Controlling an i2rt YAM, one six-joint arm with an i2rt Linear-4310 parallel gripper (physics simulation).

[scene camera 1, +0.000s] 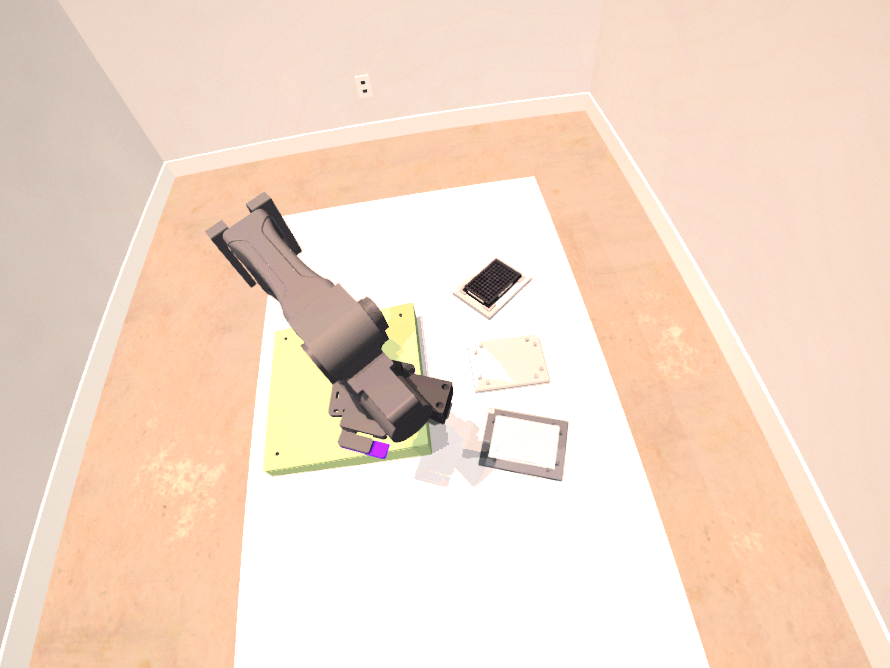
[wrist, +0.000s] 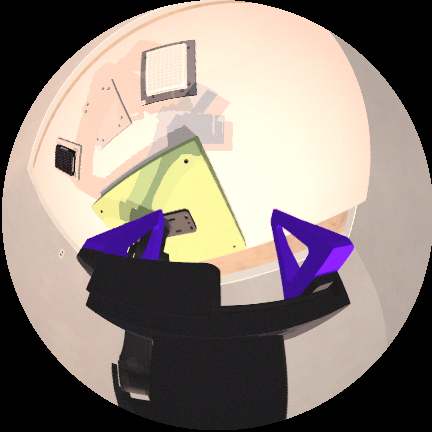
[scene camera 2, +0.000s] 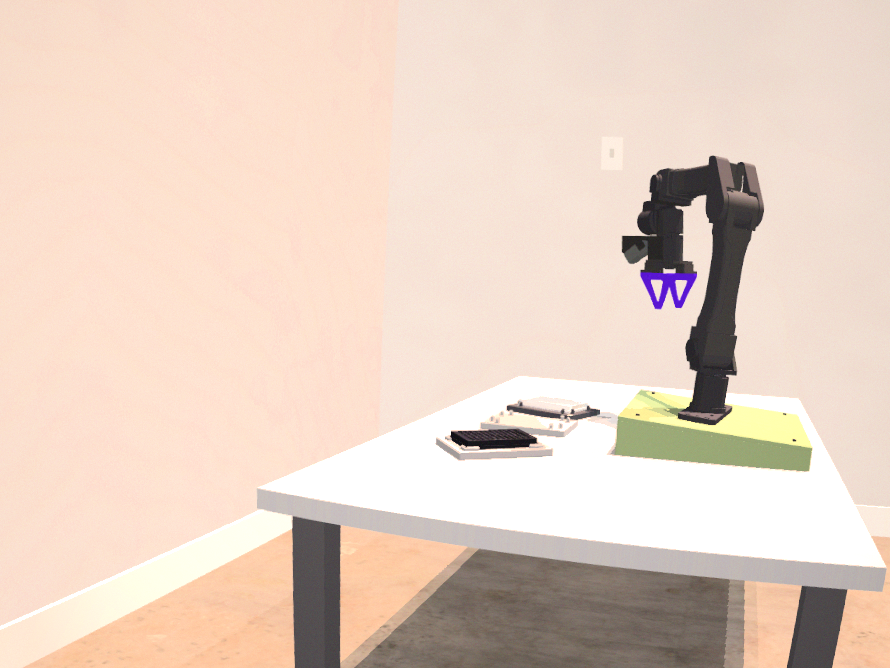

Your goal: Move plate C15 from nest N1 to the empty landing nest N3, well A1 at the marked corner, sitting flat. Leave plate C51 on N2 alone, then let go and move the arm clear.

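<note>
A white plate (scene camera 1: 526, 441) (scene camera 2: 552, 404) (wrist: 167, 69) sits on a dark grey nest (scene camera 1: 562, 447) (scene camera 2: 531, 412) (wrist: 192, 65). A black plate (scene camera 1: 492, 281) (scene camera 2: 493, 437) (wrist: 65, 159) sits on a white nest (scene camera 1: 507, 295) (scene camera 2: 503, 453) (wrist: 78, 162). Between them lies an empty off-white nest (scene camera 1: 521, 363) (scene camera 2: 528, 422) (wrist: 109, 112) with small pegs. Plate and nest labels and the marked corner are not legible. My gripper (scene camera 2: 668, 307) (wrist: 217, 214), with purple fingers, is open and empty. It points down high above the table, near the arm's base and away from all three nests.
The arm's base stands on a yellow-green block (scene camera 1: 301, 402) (scene camera 2: 675, 445) (wrist: 215, 190) beside the nests. All stand on a white table (scene camera 1: 460, 575) (scene camera 2: 575, 496). The arm covers part of the block in the first scene view. Walls surround the table.
</note>
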